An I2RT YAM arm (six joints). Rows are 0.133 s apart.
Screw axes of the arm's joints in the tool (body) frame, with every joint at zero. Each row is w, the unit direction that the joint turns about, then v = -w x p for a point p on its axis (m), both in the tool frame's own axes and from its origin. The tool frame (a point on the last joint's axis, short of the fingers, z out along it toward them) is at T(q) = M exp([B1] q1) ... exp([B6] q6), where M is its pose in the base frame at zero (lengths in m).
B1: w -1 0 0 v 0 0.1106 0
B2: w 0 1 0 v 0.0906 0 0.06
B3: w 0 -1 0 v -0.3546 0 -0.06
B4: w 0 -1 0 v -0.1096 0 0
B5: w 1 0 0 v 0 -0.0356 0
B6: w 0 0 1 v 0 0 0
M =
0 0 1 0.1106
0 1 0 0
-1 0 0 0.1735
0 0 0 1
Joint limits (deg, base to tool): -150..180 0..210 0..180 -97..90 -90..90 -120..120
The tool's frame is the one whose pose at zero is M.
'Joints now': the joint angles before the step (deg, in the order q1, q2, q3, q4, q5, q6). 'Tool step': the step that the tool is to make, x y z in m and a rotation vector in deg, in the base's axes. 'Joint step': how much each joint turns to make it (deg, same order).
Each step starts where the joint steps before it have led.
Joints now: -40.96 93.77 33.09 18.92 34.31 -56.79
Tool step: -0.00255 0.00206 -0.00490 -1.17 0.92 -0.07
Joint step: 0.09 0.59 -1.45 2.81 1.10 -1.23
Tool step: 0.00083 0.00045 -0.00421 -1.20 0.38 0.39
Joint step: 0.24 1.22 -0.73 3.14 0.64 -1.20
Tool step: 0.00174 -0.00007 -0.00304 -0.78 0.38 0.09
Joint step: 0.29 1.12 -0.15 1.87 0.69 -0.65
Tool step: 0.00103 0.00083 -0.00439 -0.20 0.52 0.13
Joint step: 0.31 1.15 -0.25 1.34 0.44 -0.33
